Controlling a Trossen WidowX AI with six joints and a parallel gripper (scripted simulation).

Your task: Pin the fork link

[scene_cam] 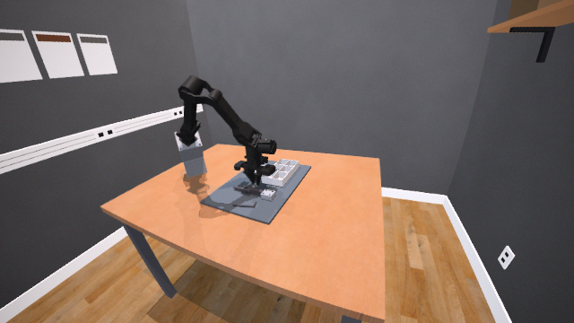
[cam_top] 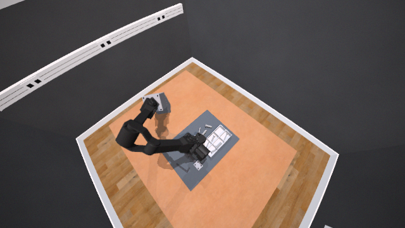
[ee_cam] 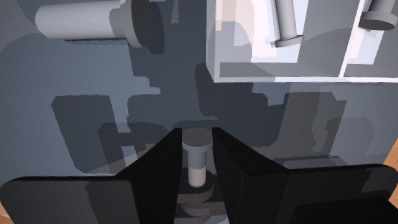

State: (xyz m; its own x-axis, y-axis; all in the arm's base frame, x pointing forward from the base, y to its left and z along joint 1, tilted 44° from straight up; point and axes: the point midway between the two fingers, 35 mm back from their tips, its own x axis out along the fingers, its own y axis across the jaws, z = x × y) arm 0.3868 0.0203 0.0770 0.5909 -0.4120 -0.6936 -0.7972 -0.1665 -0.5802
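Now: the dark flat bar 1 cm ahead of my hand, 6 cm to the right of it and 3 cm below it. From my hand the other things lie so: dark fork link (3 cm behind, 5 cm to the right, 3 cm below); grey mat (1 cm ahead, 5 cm to the left, 5 cm below); thick headed pin (4 cm behind, 7 cm to the left, 3 cm below).
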